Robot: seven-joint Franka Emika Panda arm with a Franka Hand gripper.
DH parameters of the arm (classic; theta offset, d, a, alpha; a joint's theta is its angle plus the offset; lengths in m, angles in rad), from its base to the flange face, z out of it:
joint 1: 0 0.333 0 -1.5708
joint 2: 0 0 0 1.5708
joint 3: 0 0.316 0.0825 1.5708
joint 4: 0 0 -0.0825 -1.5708
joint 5: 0 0.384 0 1.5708
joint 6: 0 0 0.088 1.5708
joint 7: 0 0.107 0 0
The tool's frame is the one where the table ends.
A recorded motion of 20 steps. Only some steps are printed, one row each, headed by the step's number.
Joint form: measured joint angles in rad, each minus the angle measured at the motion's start. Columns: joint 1, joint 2, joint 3, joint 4, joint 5, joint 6, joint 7.
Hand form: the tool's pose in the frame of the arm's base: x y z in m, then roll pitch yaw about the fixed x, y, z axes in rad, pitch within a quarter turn. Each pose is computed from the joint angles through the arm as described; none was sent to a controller.
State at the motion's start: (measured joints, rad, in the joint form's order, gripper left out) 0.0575 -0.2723 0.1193 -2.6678 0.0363 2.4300 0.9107
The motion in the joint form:
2: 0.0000 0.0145 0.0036 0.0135 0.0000 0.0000 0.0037
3: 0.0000 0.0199 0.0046 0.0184 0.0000 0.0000 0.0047
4: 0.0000 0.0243 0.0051 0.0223 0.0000 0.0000 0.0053
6: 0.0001 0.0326 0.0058 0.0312 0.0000 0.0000 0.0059
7: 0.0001 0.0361 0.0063 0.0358 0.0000 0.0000 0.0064
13: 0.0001 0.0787 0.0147 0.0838 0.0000 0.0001 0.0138
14: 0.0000 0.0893 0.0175 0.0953 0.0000 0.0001 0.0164
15: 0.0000 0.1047 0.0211 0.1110 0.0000 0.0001 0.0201
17: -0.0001 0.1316 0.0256 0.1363 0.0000 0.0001 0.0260
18: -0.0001 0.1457 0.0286 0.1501 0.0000 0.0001 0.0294
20: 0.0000 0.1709 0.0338 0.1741 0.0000 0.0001 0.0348
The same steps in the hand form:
2: 0.4054 0.0722 0.3285 -3.1202 -0.0249 -0.7649
3: 0.4069 0.0730 0.3283 -3.1203 -0.0243 -0.7648
4: 0.4081 0.0734 0.3281 -3.1205 -0.0237 -0.7648
6: 0.4108 0.0744 0.3283 -3.1195 -0.0233 -0.7644
7: 0.4123 0.0749 0.3288 -3.1184 -0.0237 -0.7643
13: 0.4270 0.0818 0.3305 -3.1115 -0.0239 -0.7623
14: 0.4304 0.0837 0.3306 -3.1102 -0.0236 -0.7620
15: 0.4351 0.0864 0.3303 -3.1090 -0.0225 -0.7618
17: 0.4427 0.0902 0.3289 -3.1083 -0.0189 -0.7628
18: 0.4468 0.0925 0.3282 -3.1075 -0.0173 -0.7630
20: 0.4538 0.0967 0.3266 -3.1064 -0.0140 -0.7627

